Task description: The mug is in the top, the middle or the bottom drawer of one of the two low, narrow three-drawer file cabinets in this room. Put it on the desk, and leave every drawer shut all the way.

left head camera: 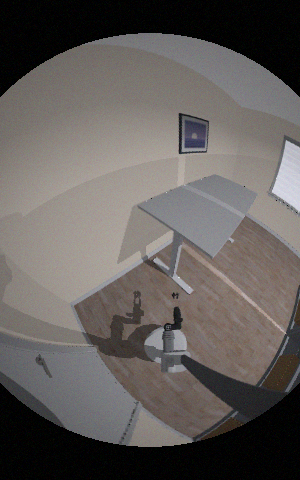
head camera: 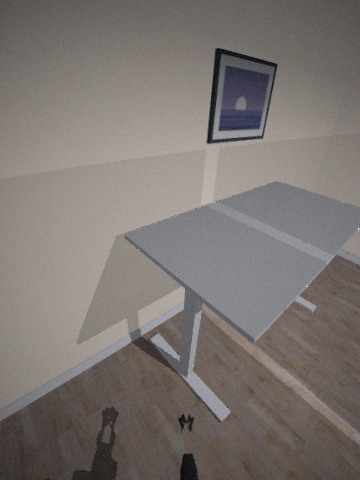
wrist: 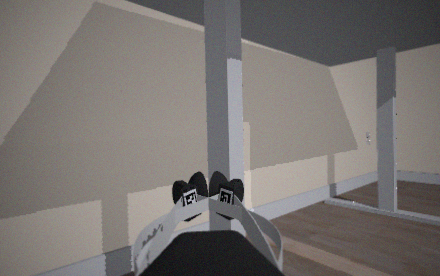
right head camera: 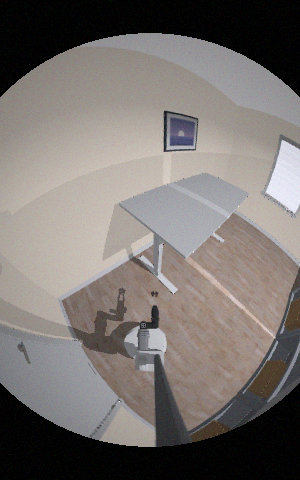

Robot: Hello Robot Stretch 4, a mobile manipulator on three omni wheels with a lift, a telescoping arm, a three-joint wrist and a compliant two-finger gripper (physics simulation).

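Frame: origin at the robot's base, x back, y right, z up, level; centimetres.
Where they show: gripper, fingertip midpoint: point(left head camera: 174, 291) point(head camera: 185, 414) point(wrist: 208, 186) point(right head camera: 154, 290).
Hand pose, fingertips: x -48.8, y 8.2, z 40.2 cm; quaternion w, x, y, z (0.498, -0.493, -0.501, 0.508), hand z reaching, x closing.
Observation:
Things, the pixels of their top centre, and the offset from my fingertips. "*": a spot on its surface instead. Level surfaces: height alone.
- desk at its surface level: dz +52.0 cm
- leg at a spot on its surface: point(wrist: 218, 100) * dz +13.0, dx -37.1, dy +2.2 cm
- door at a spot on its surface: point(left head camera: 75, 385) * dz +26.8, dx +86.3, dy -67.5 cm
The desk point(head camera: 225, 260) point(left head camera: 190, 215) point(right head camera: 175, 212) is a grey top on pale legs, standing along the wall; its dark underside shows at the top of the wrist view. My gripper point(head camera: 186, 423) point(left head camera: 175, 295) point(right head camera: 154, 294) point(wrist: 208, 186) is shut and empty, its two fingertips nearly touching. It is low, in front of the desk's near leg point(head camera: 192, 332) point(wrist: 218, 100) and below the level of the top. No mug and no file cabinet shows in these views.
A grey shelf unit point(right head camera: 287, 342) with brown boxes point(right head camera: 267, 377) point(left head camera: 282, 372) curves along the right edge of both side head views. A door point(left head camera: 75, 385) point(right head camera: 50, 372) is at the lower left. A framed picture point(head camera: 242, 95) hangs above the desk. A window point(right head camera: 286, 175) is at the right.

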